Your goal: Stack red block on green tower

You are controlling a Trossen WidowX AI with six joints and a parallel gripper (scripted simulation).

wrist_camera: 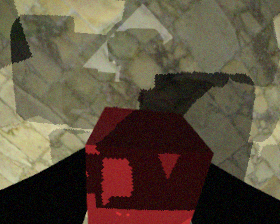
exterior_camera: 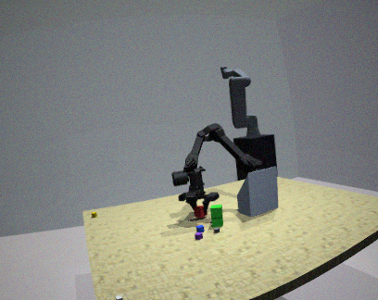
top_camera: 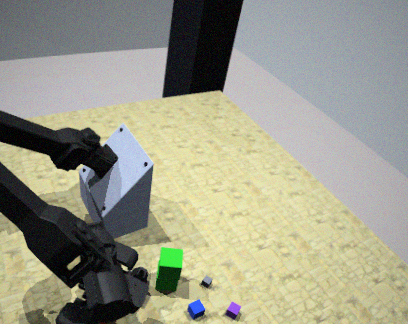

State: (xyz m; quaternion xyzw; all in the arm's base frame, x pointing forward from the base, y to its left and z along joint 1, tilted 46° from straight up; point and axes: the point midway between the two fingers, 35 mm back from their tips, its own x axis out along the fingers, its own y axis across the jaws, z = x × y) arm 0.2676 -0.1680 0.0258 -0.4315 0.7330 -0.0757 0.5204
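My gripper tip is now 50 mm short of the dark cube, 220 mm to the right of it and 10 mm above it. Round my gripper tip: red block (10 mm above); purple cube (140 mm ahead, 230 mm to the left, 10 mm below); blue cube (90 mm ahead, 160 mm to the left, 10 mm below).
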